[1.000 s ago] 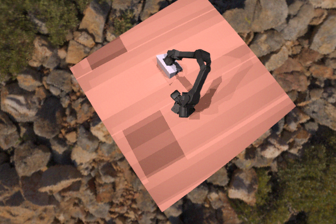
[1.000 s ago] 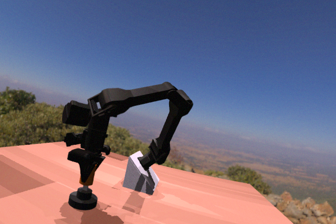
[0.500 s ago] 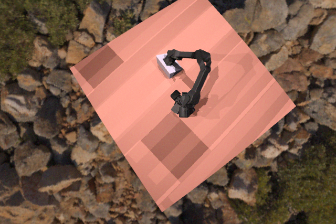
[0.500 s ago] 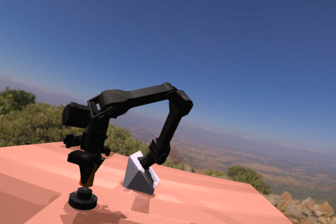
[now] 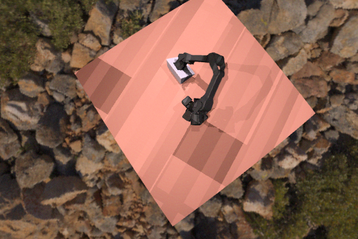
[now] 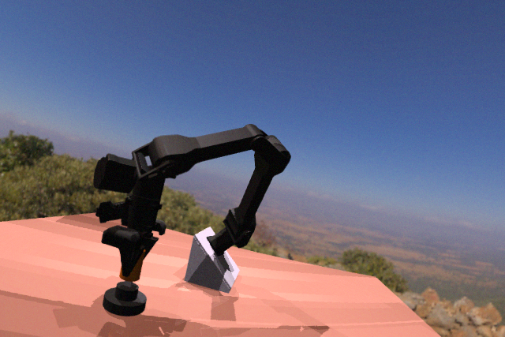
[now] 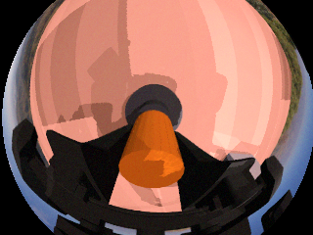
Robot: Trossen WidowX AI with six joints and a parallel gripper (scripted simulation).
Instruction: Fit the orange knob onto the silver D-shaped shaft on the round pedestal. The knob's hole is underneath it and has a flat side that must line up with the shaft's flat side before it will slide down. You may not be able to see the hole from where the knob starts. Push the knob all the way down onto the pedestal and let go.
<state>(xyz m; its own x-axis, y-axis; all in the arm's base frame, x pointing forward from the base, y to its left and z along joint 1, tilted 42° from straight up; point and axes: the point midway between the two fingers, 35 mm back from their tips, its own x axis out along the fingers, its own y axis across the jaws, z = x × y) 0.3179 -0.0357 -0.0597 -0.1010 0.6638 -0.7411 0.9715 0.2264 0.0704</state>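
Now: the orange knob 3 cm above my gripper tip. The rest, counted from my gripper tip: round black pedestal (4 cm below).
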